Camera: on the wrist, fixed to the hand. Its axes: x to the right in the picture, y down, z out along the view.
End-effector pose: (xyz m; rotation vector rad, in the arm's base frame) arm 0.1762 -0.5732 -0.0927 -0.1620 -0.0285 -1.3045
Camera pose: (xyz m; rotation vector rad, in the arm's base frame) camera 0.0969 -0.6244 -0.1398 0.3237 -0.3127 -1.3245
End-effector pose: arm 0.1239 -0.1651 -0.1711 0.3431 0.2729 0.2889
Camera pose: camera 0.1461 -0.2168 -0.2604 0.8327 0.4222 0.1636
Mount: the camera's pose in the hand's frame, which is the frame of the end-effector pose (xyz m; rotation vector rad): 0.0228 -0.0844 -0.0591 0.5153 0.0656 -0.0635
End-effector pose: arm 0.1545 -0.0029 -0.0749 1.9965 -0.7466 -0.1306
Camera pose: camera 0.2335 0.0585 -0.1083 2.4997 -0.7245 0.1018
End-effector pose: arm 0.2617 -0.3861 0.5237 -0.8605 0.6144 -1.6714
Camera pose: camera 0.1619 -0.3880 0.5580 -0.4565 0.1797 -1.8068
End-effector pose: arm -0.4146 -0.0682 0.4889 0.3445 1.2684 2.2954
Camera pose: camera -0.4350 -0.0609 0.3856 0.3953 1.8709 1.9134
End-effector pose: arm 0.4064 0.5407 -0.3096 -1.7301 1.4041 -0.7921
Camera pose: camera 0.4046 0.5174 -0.2067 -1.3595 1.0661 -1.1392
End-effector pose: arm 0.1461 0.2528 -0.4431 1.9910 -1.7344 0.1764
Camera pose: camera 0.2440 0.2645 -0.4056 2.3565 -1.7008 0.7213
